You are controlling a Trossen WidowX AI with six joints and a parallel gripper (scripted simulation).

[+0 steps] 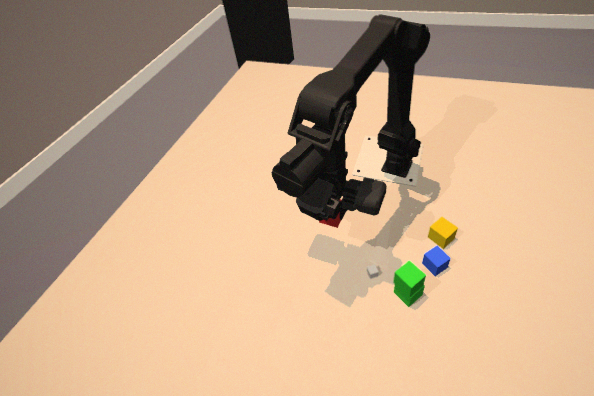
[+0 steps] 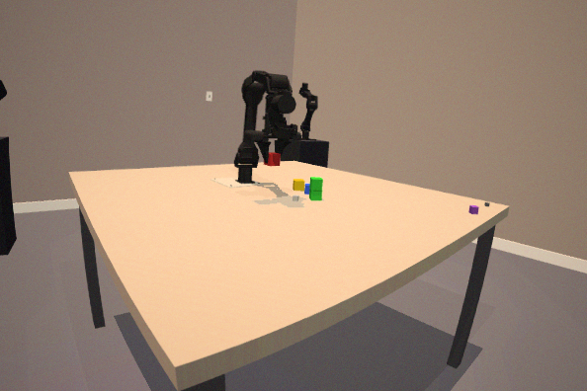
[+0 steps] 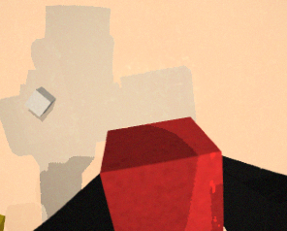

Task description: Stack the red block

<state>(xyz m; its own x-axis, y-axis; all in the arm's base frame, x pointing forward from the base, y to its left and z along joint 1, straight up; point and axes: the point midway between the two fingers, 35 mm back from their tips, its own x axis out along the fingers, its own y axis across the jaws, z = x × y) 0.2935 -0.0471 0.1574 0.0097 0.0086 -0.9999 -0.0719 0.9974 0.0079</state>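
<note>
My gripper tip is 12 cm above the small white cube, 9 cm to the right of it and 1 cm short of it. The rest, counted from my gripper tip: yellow block: 19 cm to the left, 12 cm behind, 11 cm below; then blue block: 19 cm to the left, 11 cm below, 6 cm behind; then red block: 1 cm above.
</note>
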